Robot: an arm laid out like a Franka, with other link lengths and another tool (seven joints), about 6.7 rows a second.
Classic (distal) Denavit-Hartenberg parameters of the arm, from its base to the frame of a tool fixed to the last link. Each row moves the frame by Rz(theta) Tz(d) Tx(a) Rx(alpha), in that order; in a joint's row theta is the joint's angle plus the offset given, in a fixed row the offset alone. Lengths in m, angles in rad.
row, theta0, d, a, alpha
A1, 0, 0.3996, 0, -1.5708
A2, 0, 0, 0, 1.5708
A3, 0, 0.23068, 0.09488, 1.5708
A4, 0, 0, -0.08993, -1.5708
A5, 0, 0.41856, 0, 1.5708
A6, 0, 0, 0.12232, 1.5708
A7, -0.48, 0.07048, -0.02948, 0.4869
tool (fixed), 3.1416, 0.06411, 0, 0
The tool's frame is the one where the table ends.
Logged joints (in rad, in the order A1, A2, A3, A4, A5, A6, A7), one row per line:
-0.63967, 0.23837, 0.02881, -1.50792, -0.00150, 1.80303, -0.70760
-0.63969, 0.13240, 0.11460, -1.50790, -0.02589, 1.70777, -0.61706
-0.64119, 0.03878, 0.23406, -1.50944, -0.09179, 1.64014, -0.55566
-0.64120, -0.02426, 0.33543, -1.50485, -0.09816, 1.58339, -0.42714
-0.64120, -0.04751, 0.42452, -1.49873, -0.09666, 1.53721, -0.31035
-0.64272, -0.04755, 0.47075, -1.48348, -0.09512, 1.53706, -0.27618
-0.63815, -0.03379, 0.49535, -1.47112, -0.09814, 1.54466, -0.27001
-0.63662, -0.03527, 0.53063, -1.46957, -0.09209, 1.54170, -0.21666
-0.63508, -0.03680, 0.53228, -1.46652, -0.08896, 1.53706, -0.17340
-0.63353, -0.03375, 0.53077, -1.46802, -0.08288, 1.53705, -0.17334
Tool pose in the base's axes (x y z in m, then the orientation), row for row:
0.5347, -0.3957, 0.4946, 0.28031, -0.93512, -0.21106, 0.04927
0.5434, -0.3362, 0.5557, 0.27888, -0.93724, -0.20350, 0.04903
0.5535, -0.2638, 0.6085, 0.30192, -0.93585, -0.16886, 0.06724
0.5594, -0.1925, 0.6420, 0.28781, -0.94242, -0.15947, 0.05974
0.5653, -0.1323, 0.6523, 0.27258, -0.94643, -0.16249, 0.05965
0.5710, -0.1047, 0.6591, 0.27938, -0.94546, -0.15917, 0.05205
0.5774, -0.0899, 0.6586, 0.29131, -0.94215, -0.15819, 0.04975
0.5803, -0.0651, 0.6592, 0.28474, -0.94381, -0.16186, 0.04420
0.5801, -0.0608, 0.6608, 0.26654, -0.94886, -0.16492, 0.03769
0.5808, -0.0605, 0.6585, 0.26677, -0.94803, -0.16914, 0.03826
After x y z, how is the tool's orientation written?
As a quaternion, x y z w.
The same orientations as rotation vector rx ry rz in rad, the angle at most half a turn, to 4 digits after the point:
0.8540, -2.8490, -0.6430
0.8498, -2.8559, -0.6201
0.9099, -2.8205, -0.5089
0.8713, -2.8531, -0.4828
0.8253, -2.8654, -0.4920
0.8498, -2.8757, -0.4841
0.8873, -2.8696, -0.4818
0.8702, -2.8844, -0.4947
0.8178, -2.9115, -0.5060
0.8183, -2.9079, -0.5188

